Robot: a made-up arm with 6 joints.
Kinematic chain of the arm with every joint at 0, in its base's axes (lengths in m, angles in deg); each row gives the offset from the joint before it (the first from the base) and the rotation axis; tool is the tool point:
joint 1: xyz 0 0 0.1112 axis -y
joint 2: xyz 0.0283 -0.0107 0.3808 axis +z
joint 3: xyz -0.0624 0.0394 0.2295 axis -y
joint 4: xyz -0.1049 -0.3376 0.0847 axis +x
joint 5: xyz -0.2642 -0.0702 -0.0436 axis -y
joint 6: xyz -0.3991 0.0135 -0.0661 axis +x
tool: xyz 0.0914 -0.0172 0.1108
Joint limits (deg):
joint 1: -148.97..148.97
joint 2: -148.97..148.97
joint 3: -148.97..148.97
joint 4: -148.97..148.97
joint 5: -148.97..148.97
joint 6: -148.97..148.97
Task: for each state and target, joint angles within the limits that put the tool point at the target. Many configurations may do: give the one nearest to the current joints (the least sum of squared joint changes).
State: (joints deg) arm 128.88 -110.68 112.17 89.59 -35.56 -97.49
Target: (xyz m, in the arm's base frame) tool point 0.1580 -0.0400 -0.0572
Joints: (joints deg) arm 115.86 -107.04 114.54 84.69 -10.26 -104.19
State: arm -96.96 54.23 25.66 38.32 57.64 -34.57
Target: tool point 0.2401 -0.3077 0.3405
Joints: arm -96.30 37.10 34.01 46.26 69.55 -38.97
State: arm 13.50 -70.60 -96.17 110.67 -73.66 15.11
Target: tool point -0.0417 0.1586 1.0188
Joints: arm -23.65 -82.84 -84.67 130.18 -112.34 14.87
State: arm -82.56 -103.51 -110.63 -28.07 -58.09 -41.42
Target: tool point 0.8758 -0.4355 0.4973
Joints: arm -79.14 -94.90 -119.07 -24.25 -53.62 -40.40
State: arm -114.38 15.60 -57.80 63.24 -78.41 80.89
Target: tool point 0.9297 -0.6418 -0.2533
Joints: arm -121.44 6.66 -57.96 69.66 -89.02 75.04
